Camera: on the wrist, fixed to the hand. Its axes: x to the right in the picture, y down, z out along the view.
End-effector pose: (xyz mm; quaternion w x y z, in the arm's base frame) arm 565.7 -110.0 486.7 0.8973 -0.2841 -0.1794 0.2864
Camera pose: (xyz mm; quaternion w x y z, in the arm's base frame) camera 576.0 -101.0 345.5 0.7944 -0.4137 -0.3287 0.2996
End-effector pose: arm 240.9 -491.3 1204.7 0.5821 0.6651 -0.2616 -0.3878
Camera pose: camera 335.7 -437.3 1295.3 0.6686 0.4883 -0.2670 -0.4931
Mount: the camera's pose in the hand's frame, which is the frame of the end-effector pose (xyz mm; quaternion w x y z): -9.0 88.3 -110.6 0.9751 -0.1859 -0.1191 0.0221
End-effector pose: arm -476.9 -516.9 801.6 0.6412 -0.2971 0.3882 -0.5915
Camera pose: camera -524.2 -488.4 671.0 0.6293 -0.4708 0.4187 -0.4550
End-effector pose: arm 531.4 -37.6 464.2 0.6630 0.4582 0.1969 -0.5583
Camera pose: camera 637.7 55.1 449.8 0.7674 0.2614 0.2067 -0.5477
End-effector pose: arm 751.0 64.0 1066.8 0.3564 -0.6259 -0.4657 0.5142
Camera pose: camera 877.7 31.5 1011.9 0.1643 -0.6256 -0.5783 0.4972
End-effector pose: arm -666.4 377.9 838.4 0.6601 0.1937 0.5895 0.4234
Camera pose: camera -799.3 393.9 885.2 0.7405 0.1296 0.4132 0.5139
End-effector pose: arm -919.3 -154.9 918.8 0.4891 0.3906 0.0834 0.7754
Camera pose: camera -1054.6 -179.2 883.9 0.5423 0.3841 -0.1297 0.7359
